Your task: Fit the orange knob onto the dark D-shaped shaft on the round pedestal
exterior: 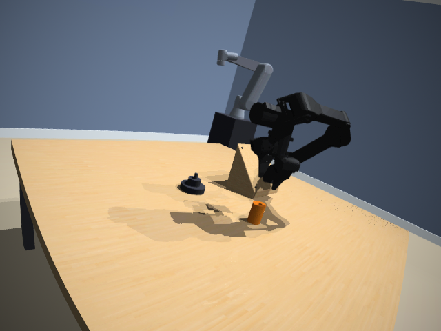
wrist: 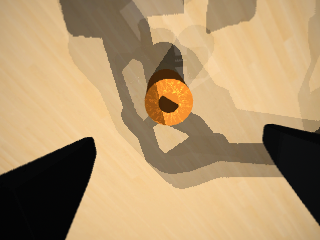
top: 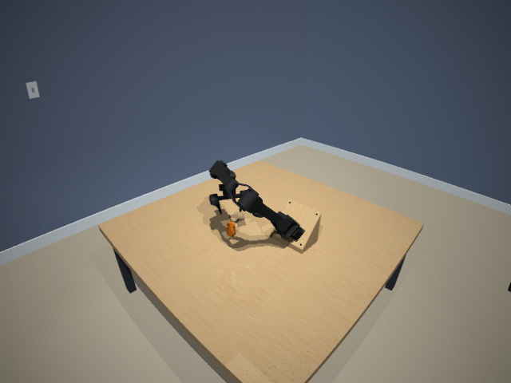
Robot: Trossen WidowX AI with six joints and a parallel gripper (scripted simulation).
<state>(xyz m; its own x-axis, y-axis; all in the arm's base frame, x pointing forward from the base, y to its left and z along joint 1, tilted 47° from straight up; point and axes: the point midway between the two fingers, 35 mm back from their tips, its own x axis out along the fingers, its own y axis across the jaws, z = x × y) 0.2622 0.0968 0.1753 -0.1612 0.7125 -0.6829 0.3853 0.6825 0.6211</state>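
Now: gripper tip 90 mm above the orange knob. The rest, counted from my gripper tip: dark round pedestal: 230 mm to the right, 90 mm below, 70 mm ahead.
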